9 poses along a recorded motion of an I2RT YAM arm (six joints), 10 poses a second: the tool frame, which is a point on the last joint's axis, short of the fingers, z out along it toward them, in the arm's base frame.
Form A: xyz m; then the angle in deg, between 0 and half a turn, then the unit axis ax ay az.
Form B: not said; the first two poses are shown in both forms.
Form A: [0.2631 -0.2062 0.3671 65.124 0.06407 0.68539 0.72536]
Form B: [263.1 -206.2 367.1 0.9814 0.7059 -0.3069]
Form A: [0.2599 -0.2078 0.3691 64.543 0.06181 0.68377 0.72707]
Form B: [259.9 -207.8 369.1 0.9715 0.6984 -0.3018]
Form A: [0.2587 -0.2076 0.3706 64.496 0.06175 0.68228 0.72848]
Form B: [258.7 -207.6 370.6 0.9715 0.6963 -0.3008]
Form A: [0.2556 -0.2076 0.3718 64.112 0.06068 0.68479 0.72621]
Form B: [255.6 -207.6 371.8 0.9625 0.6957 -0.2983]
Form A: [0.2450 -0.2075 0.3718 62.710 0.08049 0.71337 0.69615]
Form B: [245.0 -207.5 371.8 0.9045 0.7266 -0.2672]
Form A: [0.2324 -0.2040 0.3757 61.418 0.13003 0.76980 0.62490]
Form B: [232.4 -204.0 375.7 0.7949 0.8015 -0.1978]
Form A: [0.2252 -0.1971 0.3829 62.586 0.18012 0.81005 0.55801]
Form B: [225.2 -197.1 382.9 0.7170 0.8841 -0.1329]
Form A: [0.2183 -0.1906 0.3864 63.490 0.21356 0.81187 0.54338]
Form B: [218.3 -190.6 386.4 0.6913 0.9120 -0.0869]
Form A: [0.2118 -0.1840 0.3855 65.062 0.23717 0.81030 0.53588]
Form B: [211.8 -184.0 385.5 0.6899 0.9412 -0.0613]
